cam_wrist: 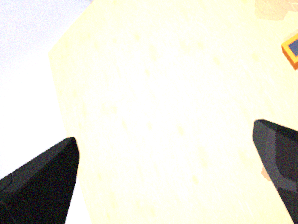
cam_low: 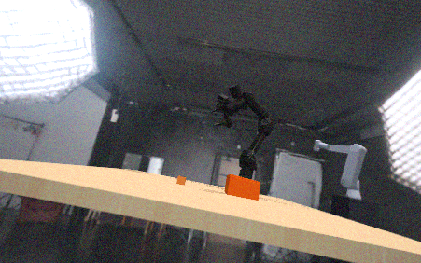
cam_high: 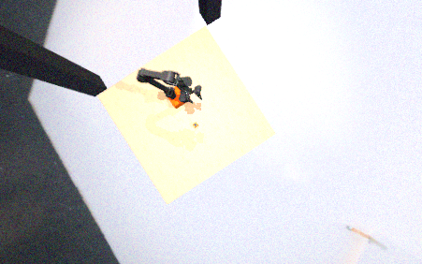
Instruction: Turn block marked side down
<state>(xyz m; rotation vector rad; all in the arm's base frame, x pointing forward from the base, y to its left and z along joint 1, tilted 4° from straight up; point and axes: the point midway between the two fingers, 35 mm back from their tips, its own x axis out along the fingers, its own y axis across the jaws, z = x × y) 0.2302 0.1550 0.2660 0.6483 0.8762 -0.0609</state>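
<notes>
Right now the block is 32 cm below my gripper tip, 12 cm to the right of it and 10 cm ahead of it.
</notes>
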